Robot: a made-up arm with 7 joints. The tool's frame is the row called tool. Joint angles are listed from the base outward.
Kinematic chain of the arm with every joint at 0, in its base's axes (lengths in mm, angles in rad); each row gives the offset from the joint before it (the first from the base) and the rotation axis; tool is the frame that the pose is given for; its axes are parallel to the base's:
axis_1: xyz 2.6 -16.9 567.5 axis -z
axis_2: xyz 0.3 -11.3 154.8 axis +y
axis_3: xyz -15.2 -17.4 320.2 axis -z
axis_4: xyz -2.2 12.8 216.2 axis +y
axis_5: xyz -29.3 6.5 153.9 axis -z
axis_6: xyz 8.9 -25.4 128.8 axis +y
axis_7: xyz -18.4 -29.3 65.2 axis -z
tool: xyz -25.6 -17 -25.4
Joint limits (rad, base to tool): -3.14..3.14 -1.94..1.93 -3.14..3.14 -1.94..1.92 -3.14..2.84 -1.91..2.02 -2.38..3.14
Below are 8 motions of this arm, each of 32 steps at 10 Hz.
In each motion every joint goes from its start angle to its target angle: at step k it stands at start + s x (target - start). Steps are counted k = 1, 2, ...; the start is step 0. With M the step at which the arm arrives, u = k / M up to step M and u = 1 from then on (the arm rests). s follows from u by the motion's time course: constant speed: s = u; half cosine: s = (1 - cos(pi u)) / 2; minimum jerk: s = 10 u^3 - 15 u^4 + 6 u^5.
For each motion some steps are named. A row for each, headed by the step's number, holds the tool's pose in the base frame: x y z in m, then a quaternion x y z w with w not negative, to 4 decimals.
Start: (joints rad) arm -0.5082 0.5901 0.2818 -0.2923 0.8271 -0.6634 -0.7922
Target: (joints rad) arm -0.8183 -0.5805 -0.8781 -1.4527 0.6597 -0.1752 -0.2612
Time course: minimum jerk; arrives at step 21
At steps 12, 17, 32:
12: -0.1704 -0.4071 1.2727 0.3316 -0.5748 0.2818 0.6930
17: -0.0983 -0.5290 1.0321 0.5869 -0.5816 0.3929 0.4037
32: -0.0781 -0.5326 0.9996 0.6165 -0.5703 0.4127 0.3527

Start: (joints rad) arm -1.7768 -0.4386 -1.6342 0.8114 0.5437 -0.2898 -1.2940
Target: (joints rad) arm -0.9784 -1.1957 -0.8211 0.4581 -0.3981 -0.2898 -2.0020
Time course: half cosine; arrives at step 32
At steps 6, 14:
6: -0.0863 -0.3931 1.4547 0.3462 0.1827 -0.8214 0.4149
14: -0.1639 -0.4913 1.3800 0.3401 0.1601 -0.8340 0.4039

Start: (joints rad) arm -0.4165 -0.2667 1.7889 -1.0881 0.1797 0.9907 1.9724
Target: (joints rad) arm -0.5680 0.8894 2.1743 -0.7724 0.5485 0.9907 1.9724
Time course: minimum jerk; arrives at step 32
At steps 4, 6, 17, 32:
4: -0.2202 0.1660 1.3950 -0.1928 -0.0461 0.9678 0.1553
6: -0.1948 0.1746 1.4026 -0.1797 -0.0431 0.9694 0.1614
17: 0.2014 0.3413 1.3659 -0.0082 0.0582 0.9619 0.2671
32: 0.4592 0.4872 1.1152 0.0700 0.2163 0.9098 0.3471

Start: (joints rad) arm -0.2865 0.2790 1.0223 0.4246 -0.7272 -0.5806 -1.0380
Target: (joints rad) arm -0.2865 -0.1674 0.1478 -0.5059 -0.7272 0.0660 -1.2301
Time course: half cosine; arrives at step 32
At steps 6, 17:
6: 0.2351 -0.1093 1.5226 0.0630 -0.0522 0.4956 0.8647
17: -0.0011 -0.0886 1.5788 -0.0661 -0.1125 0.7186 0.6831

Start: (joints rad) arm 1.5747 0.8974 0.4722 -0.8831 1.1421 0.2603 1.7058
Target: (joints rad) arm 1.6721 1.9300 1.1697 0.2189 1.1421 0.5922 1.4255
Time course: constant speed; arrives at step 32
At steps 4, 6, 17, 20, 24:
4: 0.1234 -0.5304 1.3057 0.1546 -0.0975 0.6573 0.7311
6: 0.1198 -0.5925 1.2635 0.1934 -0.1448 0.6312 0.7370
17: 0.0537 -0.8395 0.9352 0.3686 -0.3637 0.4214 0.7445
20: 0.0242 -0.8711 0.8285 0.4051 -0.4063 0.3491 0.7409
24: -0.0203 -0.8868 0.6843 0.4466 -0.4488 0.2466 0.7337

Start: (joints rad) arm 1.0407 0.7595 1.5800 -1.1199 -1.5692 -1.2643 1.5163
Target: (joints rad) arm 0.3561 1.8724 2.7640 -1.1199 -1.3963 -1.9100 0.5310
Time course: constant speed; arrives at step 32
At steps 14, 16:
14: 0.5843 -0.3279 0.8543 -0.3325 -0.0617 -0.3621 0.8687
16: 0.5989 -0.3180 0.7967 -0.3449 -0.0305 -0.3029 0.8879

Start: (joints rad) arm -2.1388 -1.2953 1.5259 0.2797 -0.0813 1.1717 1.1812
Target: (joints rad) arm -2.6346 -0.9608 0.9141 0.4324 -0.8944 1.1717 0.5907
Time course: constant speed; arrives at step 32
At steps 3, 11, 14, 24, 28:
3: 0.5849 -0.6162 0.9634 -0.1152 0.5950 0.3044 0.7349
11: 0.6429 -0.5010 1.0518 -0.1404 0.4565 0.4933 0.7270
14: 0.6562 -0.4551 1.0851 -0.1523 0.4026 0.5633 0.7053
24: 0.6648 -0.3001 1.1946 -0.1981 0.2210 0.7722 0.5618
28: 0.6526 -0.2406 1.2366 -0.2181 0.1496 0.8386 0.4764

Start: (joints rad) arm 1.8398 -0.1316 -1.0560 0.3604 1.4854 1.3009 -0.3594
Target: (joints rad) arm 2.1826 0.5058 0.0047 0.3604 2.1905 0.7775 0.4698
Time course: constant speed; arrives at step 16
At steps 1, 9, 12, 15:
1: -0.0029 0.0593 1.6026 0.5206 0.2388 -0.7536 0.3227
9: -0.0829 -0.1953 1.5926 -0.4527 -0.2037 0.8133 0.3035
12: -0.1395 -0.2926 1.5584 -0.3741 -0.2192 0.7242 0.5361
15: -0.2136 -0.3796 1.5049 -0.2679 -0.2411 0.5765 0.7333

